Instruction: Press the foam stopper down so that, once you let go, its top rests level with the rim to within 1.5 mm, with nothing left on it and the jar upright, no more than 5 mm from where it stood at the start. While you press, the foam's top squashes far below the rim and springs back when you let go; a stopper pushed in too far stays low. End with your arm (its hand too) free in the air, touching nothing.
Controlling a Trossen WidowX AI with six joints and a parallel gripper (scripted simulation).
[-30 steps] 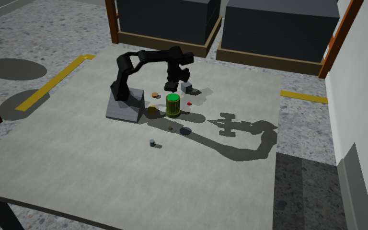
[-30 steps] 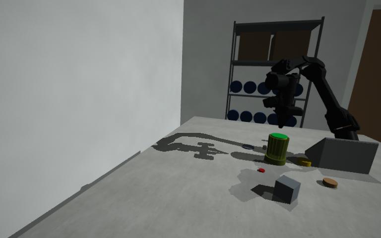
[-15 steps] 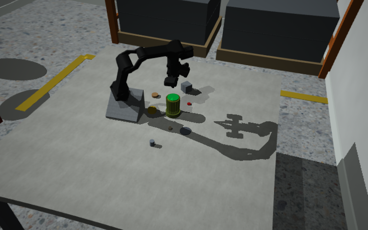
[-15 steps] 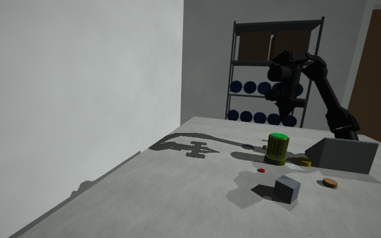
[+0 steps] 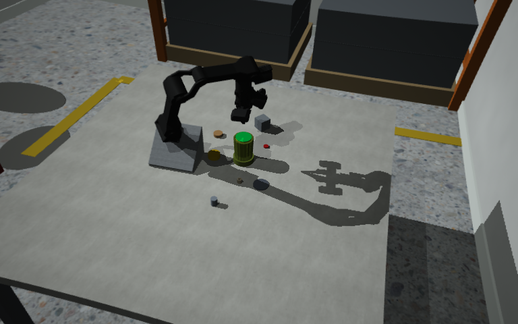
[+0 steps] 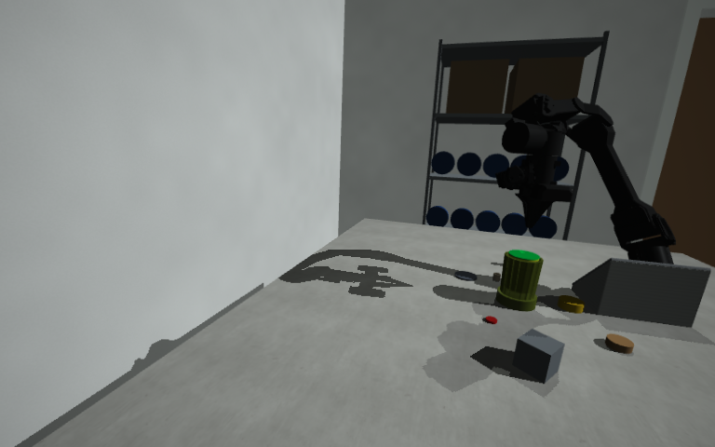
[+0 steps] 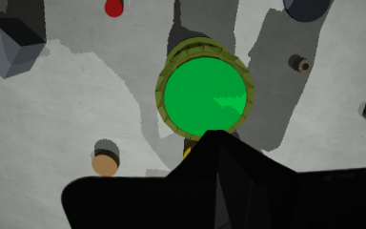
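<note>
Right now my hand is 11 cm above the green foam stopper. Round my hand: yellow ring (21 cm below, 12 cm behind, 1 cm to the right); tiny brown piece (21 cm below, 13 cm to the right, 2 cm ahead); red disc (21 cm below, 11 cm to the left, 7 cm ahead).
</note>
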